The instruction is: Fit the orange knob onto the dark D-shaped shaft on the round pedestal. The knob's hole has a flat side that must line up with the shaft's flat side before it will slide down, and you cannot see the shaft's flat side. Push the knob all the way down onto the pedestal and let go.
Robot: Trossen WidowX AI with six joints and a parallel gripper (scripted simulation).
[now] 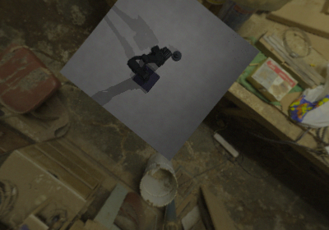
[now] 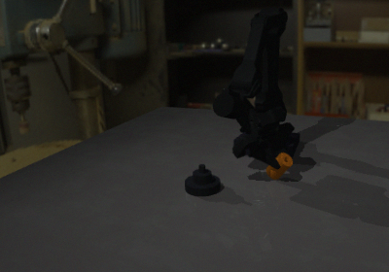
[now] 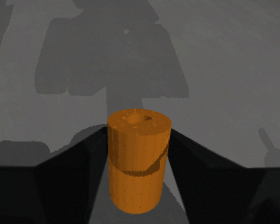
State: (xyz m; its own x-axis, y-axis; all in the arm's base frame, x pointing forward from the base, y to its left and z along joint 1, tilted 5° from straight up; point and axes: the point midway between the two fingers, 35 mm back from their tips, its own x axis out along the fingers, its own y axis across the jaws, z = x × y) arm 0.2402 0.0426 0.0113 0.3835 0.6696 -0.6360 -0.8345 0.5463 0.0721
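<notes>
My gripper tip is 8 cm short of the dark round pedestal, 18 cm to the left of it and 1 cm above it. Round my gripper tip: orange knob (1 cm behind, 1 cm to the right, 1 cm below).
</notes>
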